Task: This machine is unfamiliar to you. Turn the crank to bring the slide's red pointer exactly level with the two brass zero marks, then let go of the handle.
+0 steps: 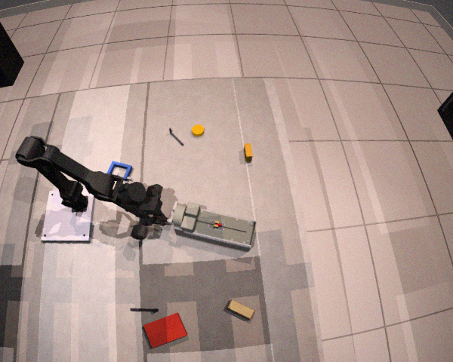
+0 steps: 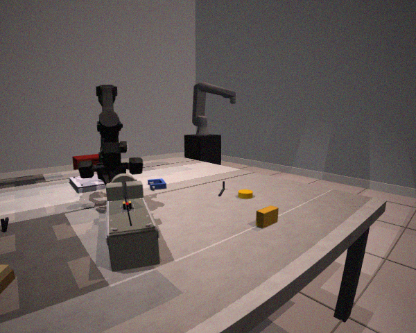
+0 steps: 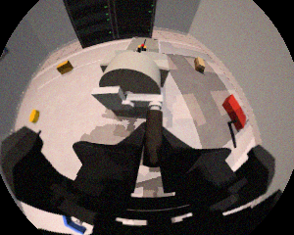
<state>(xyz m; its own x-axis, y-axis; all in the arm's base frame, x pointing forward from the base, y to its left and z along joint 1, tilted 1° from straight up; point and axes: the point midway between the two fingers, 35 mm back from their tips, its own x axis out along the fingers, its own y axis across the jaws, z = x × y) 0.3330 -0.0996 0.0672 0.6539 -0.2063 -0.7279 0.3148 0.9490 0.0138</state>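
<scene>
Right now my gripper tip is 20 mm past the dark crank handle, 10 mm to the right of it and 30 mm below it. From my gripper tip the other things lie so: blue block (190 mm behind, 250 mm to the left, 60 mm below); then red plate (30 mm behind, 360 mm to the right, 50 mm below); then red pointer (180 mm ahead, 30 mm to the right, 20 mm above).
</scene>
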